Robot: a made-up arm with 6 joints. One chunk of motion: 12 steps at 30 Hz.
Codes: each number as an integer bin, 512 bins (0 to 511) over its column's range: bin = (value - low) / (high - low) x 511, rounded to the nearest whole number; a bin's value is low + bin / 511 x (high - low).
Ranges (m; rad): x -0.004..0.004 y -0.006..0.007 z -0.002..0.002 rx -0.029..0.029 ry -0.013..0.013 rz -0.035..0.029
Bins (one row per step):
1: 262 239 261 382 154 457
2: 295 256 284 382 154 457
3: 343 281 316 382 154 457
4: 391 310 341 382 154 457
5: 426 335 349 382 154 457
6: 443 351 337 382 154 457
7: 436 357 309 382 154 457
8: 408 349 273 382 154 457
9: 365 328 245 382 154 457
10: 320 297 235 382 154 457
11: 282 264 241 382 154 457
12: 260 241 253 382 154 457
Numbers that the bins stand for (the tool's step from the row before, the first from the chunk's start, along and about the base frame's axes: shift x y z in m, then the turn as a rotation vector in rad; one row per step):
1: 0.00010 0.00008 0.00004 0.01436 -0.00516 0.02224
2: 0.00062 0.00051 0.00022 0.01436 -0.00516 0.02224
3: 0.00137 0.00115 0.00047 0.01436 -0.00516 0.02224
4: 0.00212 0.00189 0.00067 0.01436 -0.00516 0.02224
5: 0.00267 0.00252 0.00073 0.01436 -0.00516 0.02224
6: 0.00294 0.00293 0.00064 0.01436 -0.00516 0.02224
7: 0.00283 0.00308 0.00042 0.01436 -0.00516 0.02224
8: 0.00239 0.00288 0.00014 0.01436 -0.00516 0.02224
9: 0.00171 0.00234 -0.00008 0.01436 -0.00516 0.02224
10: 0.00101 0.00156 -0.00016 0.01436 -0.00516 0.02224
11: 0.00041 0.00072 -0.00011 0.01436 -0.00516 0.02224
12: 0.00007 0.00013 -0.00002 0.01436 -0.00516 0.02224

